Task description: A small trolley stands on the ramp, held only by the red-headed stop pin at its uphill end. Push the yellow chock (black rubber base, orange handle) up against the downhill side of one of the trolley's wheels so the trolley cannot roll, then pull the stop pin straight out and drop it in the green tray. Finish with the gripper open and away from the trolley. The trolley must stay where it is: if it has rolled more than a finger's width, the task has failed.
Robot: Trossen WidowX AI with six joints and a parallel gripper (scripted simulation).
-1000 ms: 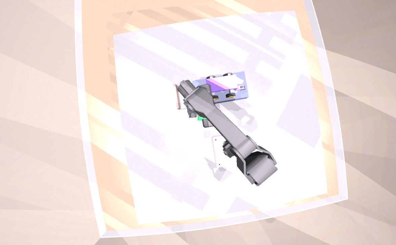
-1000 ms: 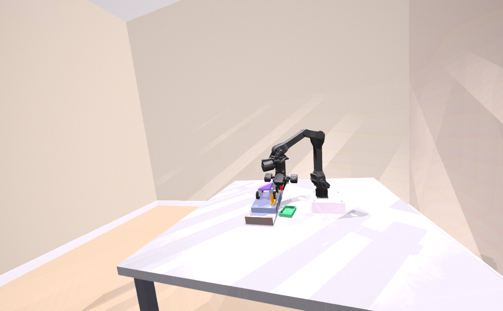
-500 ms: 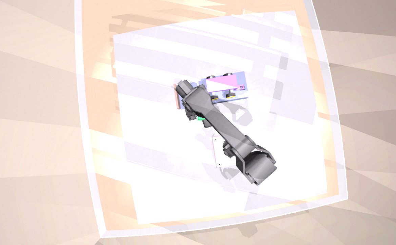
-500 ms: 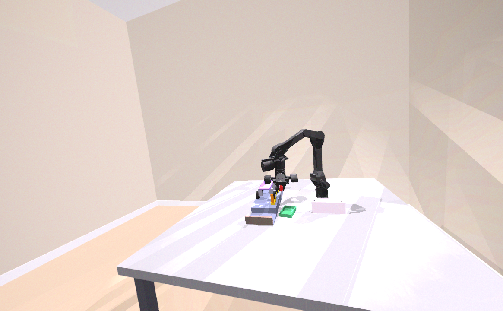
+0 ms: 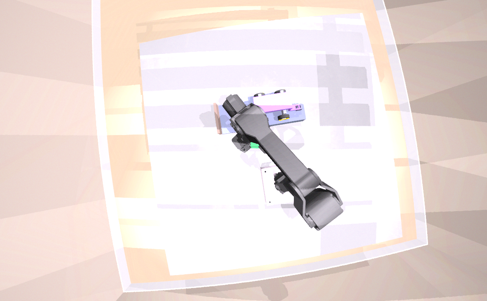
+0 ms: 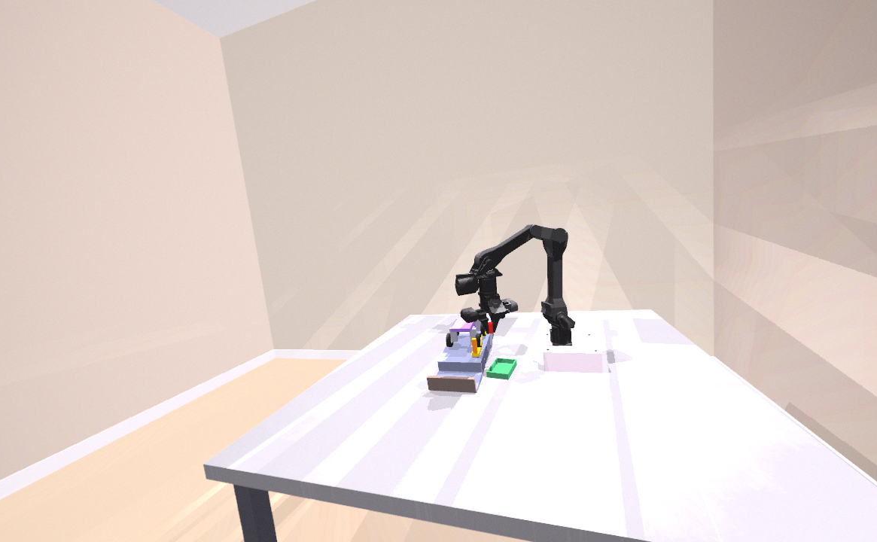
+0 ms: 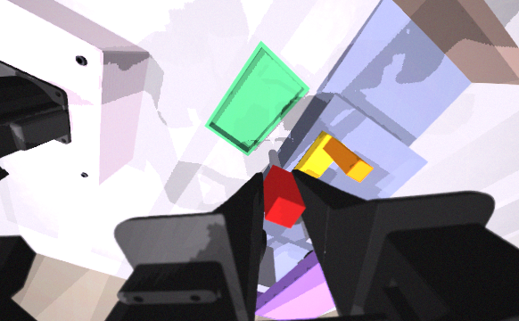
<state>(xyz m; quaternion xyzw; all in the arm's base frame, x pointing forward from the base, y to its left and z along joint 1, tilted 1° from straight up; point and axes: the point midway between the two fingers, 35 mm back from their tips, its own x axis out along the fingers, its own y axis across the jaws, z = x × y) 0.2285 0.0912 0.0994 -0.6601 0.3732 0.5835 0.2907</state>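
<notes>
Now: gripper tip right at the red-headed stop pin. Also, from my gripper tip: purple trolley (100 mm ahead, 90 mm to the right, 20 mm below); then green tray (140 mm below, 30 mm behind); then yellow chock (50 mm below, 50 mm ahead).
</notes>
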